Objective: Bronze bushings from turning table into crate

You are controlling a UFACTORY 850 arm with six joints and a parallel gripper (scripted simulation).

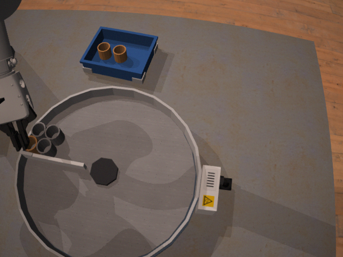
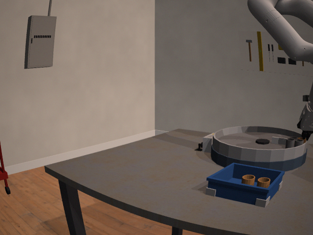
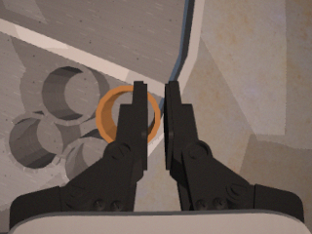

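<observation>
The blue crate lies 320 mm to the left of my hand, 190 mm ahead of it and 80 mm below it. Round my hand: turning table (200 mm ahead, 60 mm below, 40 mm to the right).
</observation>
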